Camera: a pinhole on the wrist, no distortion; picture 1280 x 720 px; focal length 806.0 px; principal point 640.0 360.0 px. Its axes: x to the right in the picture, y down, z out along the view. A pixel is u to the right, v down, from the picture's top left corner.
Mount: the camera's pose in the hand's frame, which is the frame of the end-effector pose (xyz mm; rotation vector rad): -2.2 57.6 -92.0 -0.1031 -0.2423 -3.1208
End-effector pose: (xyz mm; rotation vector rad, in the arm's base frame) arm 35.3 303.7 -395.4 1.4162 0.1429 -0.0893
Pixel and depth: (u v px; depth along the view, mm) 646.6 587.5 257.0
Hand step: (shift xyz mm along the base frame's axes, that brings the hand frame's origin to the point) 25.0 -166.4 48.5
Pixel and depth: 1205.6 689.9 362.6
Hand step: -218.6 -312.1 46.7
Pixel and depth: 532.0 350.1 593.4
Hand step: 159.6 -454.1 207.4
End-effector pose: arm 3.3 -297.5 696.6 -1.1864 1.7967 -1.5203
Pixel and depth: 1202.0 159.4 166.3
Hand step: 76.6 53.6 -153.4
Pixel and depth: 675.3 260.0 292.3
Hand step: 113.7 -102.8 -179.8
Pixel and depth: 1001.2 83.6 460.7
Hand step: 292.7 -29.1 -387.7
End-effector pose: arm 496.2 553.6 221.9 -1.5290 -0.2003 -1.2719
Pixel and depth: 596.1 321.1 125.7
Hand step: 80.6 -15.3 -35.6
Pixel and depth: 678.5 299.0 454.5
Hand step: 323.7 209.6 -38.4
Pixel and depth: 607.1 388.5 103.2
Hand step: 57.7 -24.3 -34.0
